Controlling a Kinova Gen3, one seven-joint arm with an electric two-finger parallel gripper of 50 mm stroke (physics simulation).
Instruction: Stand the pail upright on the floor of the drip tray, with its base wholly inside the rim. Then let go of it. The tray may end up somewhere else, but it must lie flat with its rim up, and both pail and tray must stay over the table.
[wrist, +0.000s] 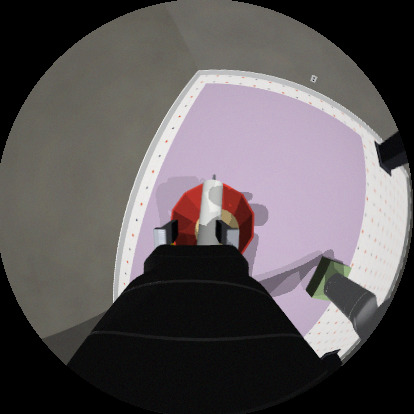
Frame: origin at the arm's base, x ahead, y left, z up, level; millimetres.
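Seen in the pictures: gripper, fingertip midpoint: (196, 227); arm's base at its link origin: (332, 284).
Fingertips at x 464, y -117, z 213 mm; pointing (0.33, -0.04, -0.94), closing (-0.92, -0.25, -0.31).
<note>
Offsets run from my fingertips to a thing's middle. "pt": to the spot under its first point. Level surfaces: height alone.
The red pail {pt dx -51, dy -46, dz -170 mm} (241, 210) shows its open mouth and tan inner floor to the camera, and looks upright. Its white handle grip {dx -6, dy -19, dz -32 mm} (212, 197) stands up across the mouth, over the pail. My gripper (196, 227) is open. In this view its fingers lie over the near part of the pail, one on each side of the grip's lower end, which is nearer the right finger. Nothing is clamped. A tiny bit of the yellow drip tray (173, 244) shows beside the left finger. The rest of the tray, and what the pail's base rests on, are hidden by pail and gripper.
The purple mat {dz -276 mm} (280, 135) lies on a white dotted table (382, 215). A green block (341, 269) with a grey cylindrical arm part (350, 297) stands at the lower right. A black post (392, 153) is at the right edge. The table's left edge is near the pail.
</note>
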